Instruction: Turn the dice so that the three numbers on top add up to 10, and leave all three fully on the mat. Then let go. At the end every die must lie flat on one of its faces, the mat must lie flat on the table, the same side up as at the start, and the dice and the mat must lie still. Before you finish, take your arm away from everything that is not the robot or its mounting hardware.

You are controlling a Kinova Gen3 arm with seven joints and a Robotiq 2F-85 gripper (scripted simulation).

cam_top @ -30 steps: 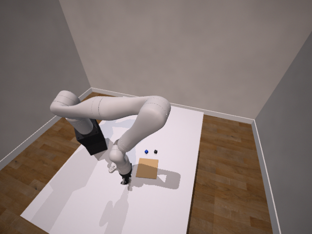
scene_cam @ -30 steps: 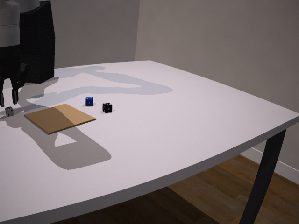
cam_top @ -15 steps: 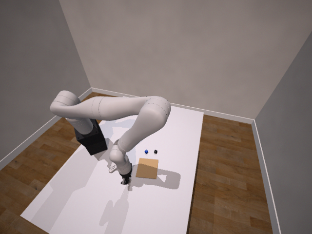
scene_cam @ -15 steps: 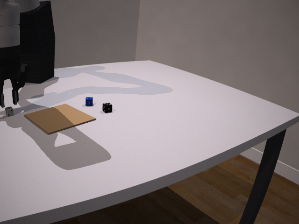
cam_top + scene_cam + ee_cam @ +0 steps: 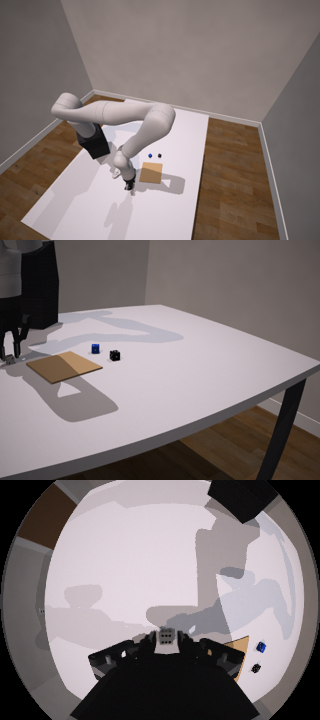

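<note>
Now: hand 2 cm above the white die. The rest, counted from my hand: blue die (3 cm ahead, 24 cm to the left, 2 cm below); tan mat (8 cm ahead, 12 cm to the left, 3 cm below); black die (9 cm ahead, 26 cm to the left, 2 cm below).
</note>
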